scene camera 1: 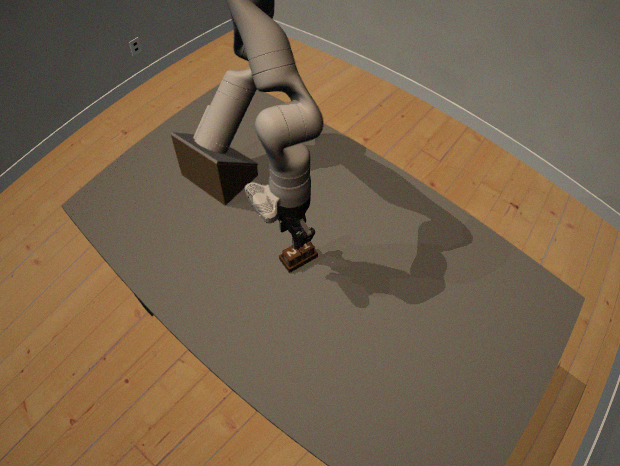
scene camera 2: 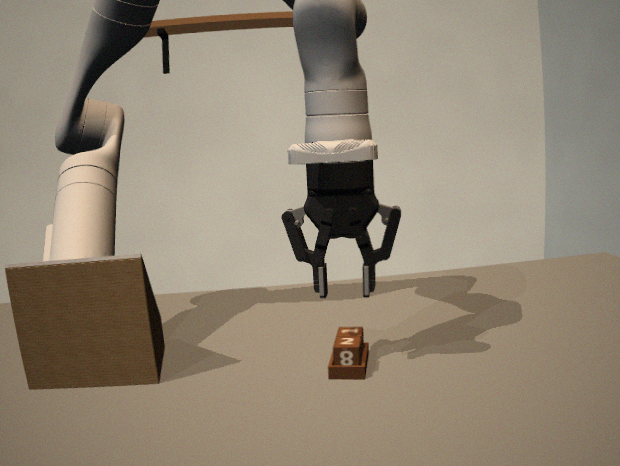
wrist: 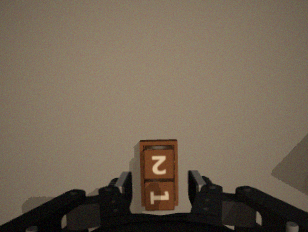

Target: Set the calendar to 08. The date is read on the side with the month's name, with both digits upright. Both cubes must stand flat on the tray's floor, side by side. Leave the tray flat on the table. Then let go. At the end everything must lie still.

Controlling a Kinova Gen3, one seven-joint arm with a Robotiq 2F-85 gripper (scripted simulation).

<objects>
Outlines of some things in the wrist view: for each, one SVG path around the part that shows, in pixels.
My gripper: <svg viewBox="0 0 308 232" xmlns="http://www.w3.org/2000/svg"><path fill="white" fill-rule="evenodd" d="M308 212L250 186L237 187L235 194L224 193L220 185L209 184L212 183L210 179L206 176L201 176L198 170L188 170L188 196L192 206L189 213L167 215L131 214L129 207L133 195L132 172L122 172L119 178L112 179L108 186L100 188L98 190L99 195L86 197L86 191L73 189L1 225L0 232L88 232L89 228L96 227L99 228L91 232L308 232ZM66 215L67 226L62 229L61 221L63 216ZM256 212L259 212L261 215L262 225L256 222Z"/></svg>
A brown cube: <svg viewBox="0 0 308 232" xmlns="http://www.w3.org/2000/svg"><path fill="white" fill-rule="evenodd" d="M146 146L143 151L144 179L174 179L174 150L172 146Z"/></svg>
</objects>
